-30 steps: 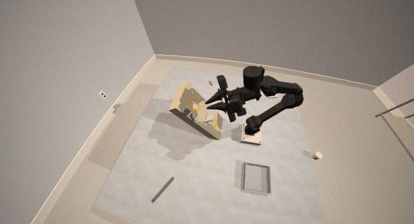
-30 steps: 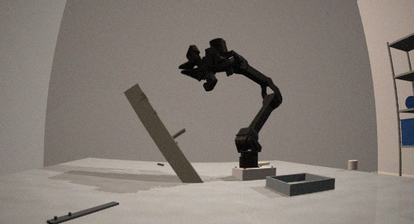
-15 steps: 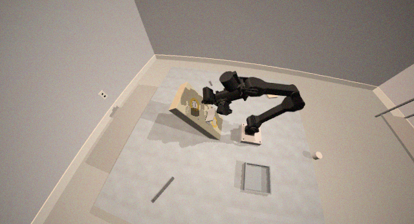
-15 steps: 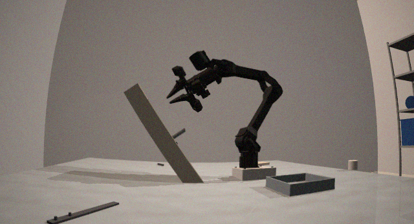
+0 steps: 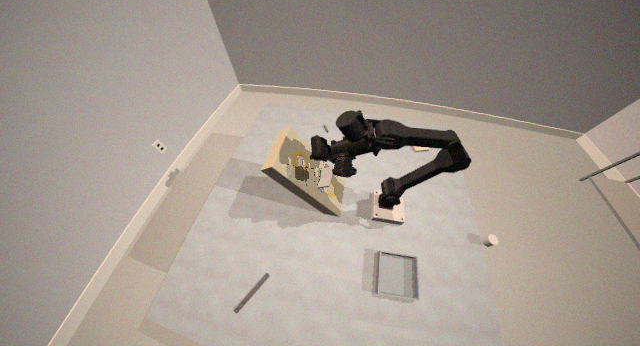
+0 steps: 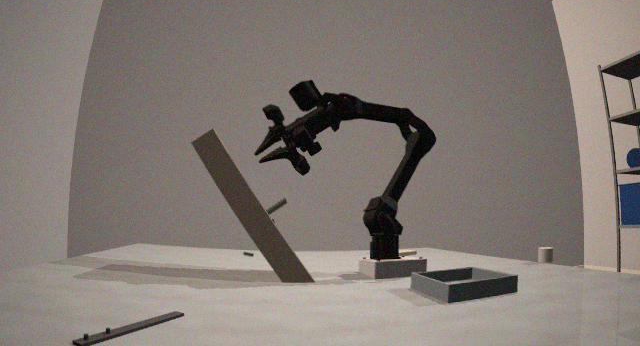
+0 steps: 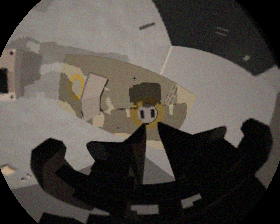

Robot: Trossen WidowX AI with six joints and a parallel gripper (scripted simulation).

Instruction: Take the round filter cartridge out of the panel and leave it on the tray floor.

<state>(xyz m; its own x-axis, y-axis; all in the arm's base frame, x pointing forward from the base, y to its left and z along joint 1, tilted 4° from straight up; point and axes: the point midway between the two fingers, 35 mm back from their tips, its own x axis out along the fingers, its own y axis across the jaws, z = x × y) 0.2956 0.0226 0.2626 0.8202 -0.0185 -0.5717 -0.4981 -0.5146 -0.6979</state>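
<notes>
My gripper tip is 60 mm short of the white round filter cartridge and 40 mm above it. Also, from my gripper tip: tan service panel: 10 mm ahead, 120 mm below; then small white cup: 800 mm behind, 80 mm to the left, 260 mm below; then grey tray: 390 mm behind, 270 mm to the left, 270 mm below.
</notes>
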